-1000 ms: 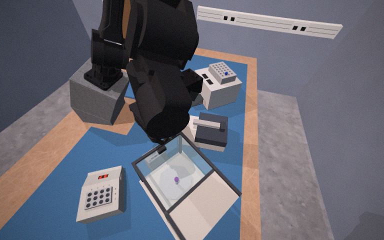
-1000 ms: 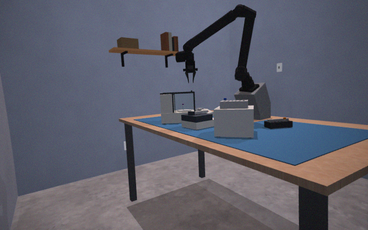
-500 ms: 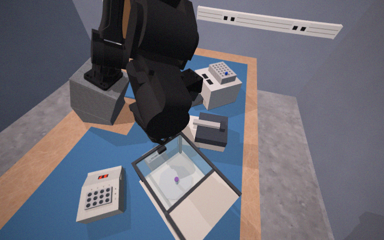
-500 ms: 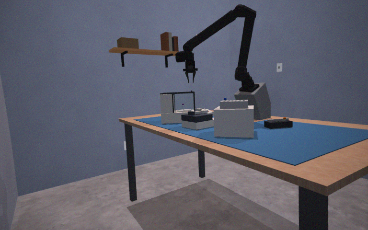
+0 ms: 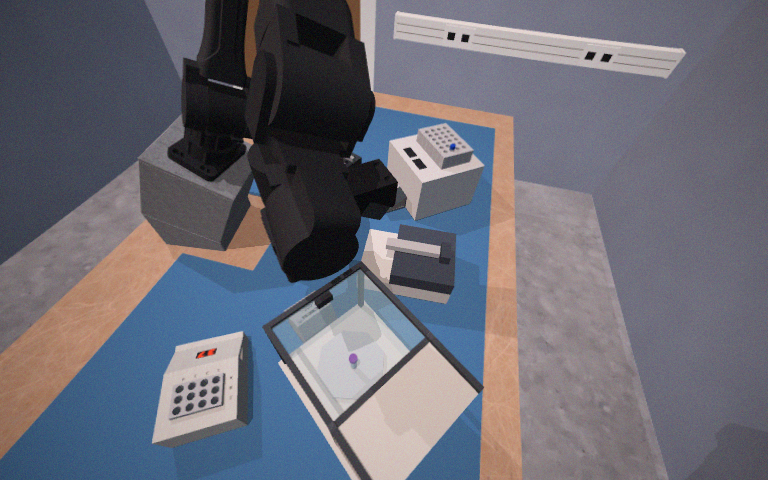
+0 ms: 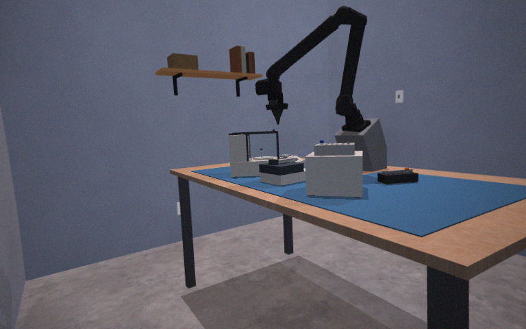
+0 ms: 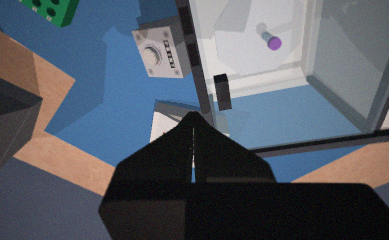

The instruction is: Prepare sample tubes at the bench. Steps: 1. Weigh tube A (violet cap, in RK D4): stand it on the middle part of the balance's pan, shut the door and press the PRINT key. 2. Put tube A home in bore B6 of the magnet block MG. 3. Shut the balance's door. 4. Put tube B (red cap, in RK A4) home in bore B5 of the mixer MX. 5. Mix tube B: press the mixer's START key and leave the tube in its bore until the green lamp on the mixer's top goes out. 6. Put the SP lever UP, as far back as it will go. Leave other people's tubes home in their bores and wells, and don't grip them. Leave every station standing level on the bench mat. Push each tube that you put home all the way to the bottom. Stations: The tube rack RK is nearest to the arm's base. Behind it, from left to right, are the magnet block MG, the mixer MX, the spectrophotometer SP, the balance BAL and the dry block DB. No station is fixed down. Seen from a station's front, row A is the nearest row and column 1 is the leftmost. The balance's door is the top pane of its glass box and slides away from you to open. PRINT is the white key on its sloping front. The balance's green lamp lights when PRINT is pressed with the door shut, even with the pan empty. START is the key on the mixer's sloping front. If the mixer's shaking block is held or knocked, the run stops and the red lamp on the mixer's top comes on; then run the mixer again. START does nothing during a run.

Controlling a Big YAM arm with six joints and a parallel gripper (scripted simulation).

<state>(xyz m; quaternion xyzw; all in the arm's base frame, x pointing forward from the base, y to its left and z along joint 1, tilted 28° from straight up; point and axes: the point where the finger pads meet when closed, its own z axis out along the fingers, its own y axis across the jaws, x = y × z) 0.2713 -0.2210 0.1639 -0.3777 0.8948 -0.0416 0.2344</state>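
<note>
Right now the white print key is 18 cm below my hand, 6 cm behind it and 3 cm to the left of it. From my hand the other things lie so: dry block DB (22 cm below, 15 cm behind, 13 cm to the right); SP lever (22 cm to the left, 16 cm below, 10 cm ahead); balance door (4 cm below, 4 cm ahead, 3 cm to the right).
</note>
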